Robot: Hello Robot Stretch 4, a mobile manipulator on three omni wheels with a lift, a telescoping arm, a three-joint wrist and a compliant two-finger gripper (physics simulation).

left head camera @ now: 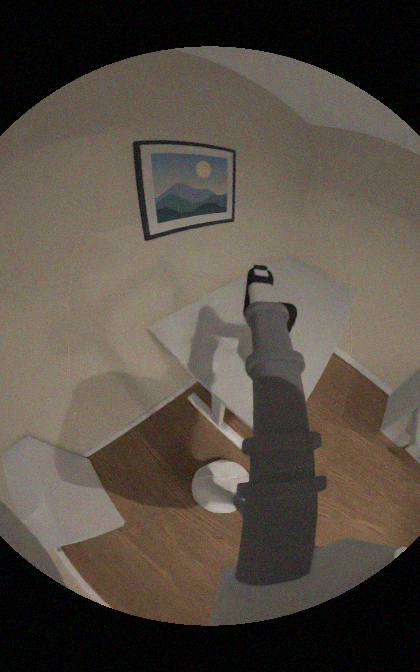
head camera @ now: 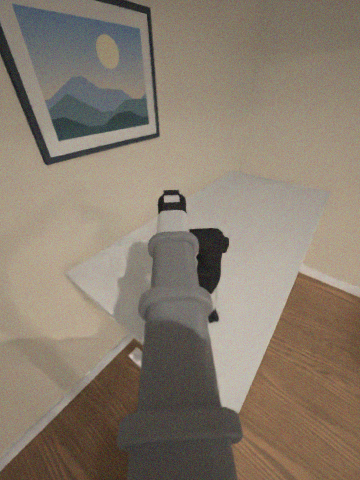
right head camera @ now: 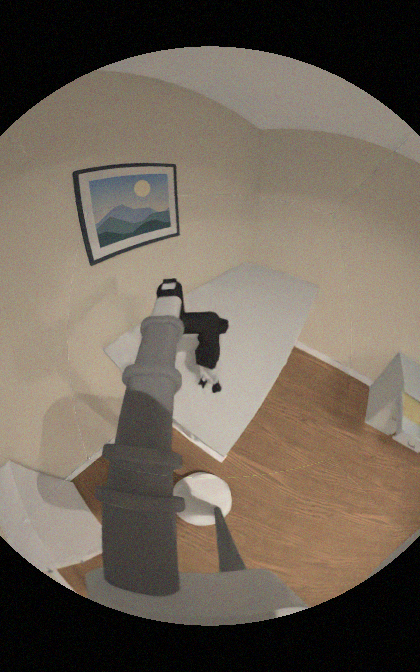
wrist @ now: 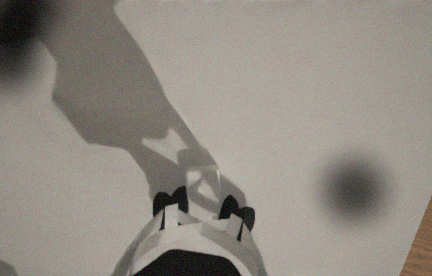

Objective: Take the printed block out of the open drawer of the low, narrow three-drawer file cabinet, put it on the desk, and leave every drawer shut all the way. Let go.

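Observation:
My gripper (right head camera: 209,385) (wrist: 205,206) is shut on the printed block. The pale block (wrist: 203,187) stands out between the two black fingertips in the wrist view. Both are over the white desk (head camera: 265,250) (left head camera: 320,310) (right head camera: 270,320) (wrist: 300,90), inward from its edge. Their shadow on the desk top lies close beside the fingertips; I cannot tell whether the block touches the desk. In the head view the arm hides most of the gripper. I cannot tell which grey unit is the file cabinet, nor how its drawers stand.
A grey unit (right head camera: 384,400) with a yellow patch stands at the right, cut off by the view. Another pale grey unit (left head camera: 60,485) (right head camera: 55,515) stands at the lower left. A white round thing (left head camera: 215,482) (right head camera: 210,492) is near the desk's front. A framed picture (head camera: 100,107) hangs behind.

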